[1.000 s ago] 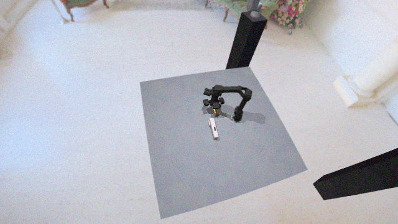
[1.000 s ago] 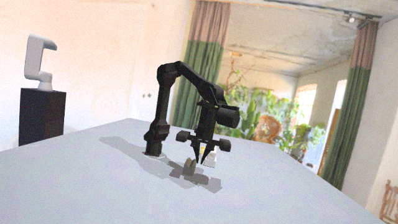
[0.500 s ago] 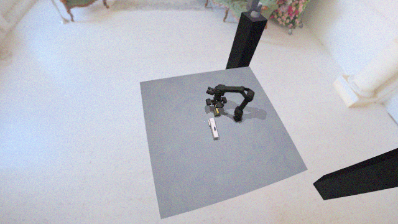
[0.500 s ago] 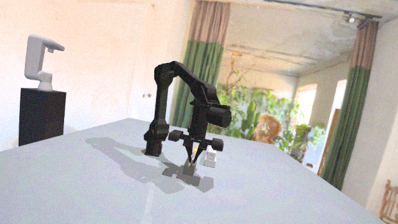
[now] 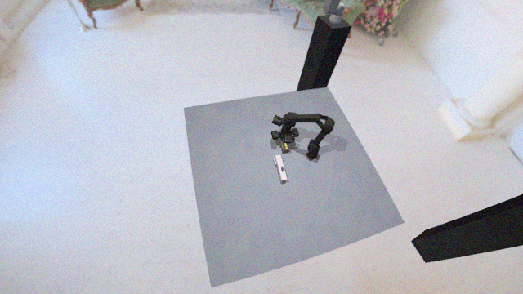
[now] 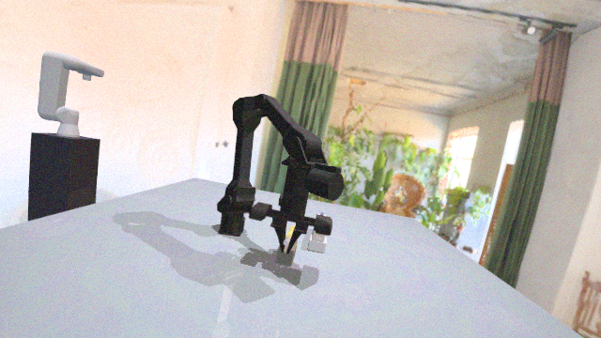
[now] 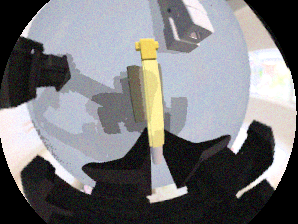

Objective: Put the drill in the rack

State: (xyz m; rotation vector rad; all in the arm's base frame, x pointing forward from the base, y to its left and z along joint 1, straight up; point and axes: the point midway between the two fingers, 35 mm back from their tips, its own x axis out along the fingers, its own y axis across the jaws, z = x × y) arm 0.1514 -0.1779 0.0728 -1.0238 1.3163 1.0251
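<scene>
The drill lies 10 mm ahead of my gripper tip, 40 mm to the left of it and 30 mm above it. Round my gripper tip: rack 10 mm ahead, 50 mm to the left, 20 mm below; dark key 130 mm ahead, 210 mm to the left, 10 mm above.
</scene>
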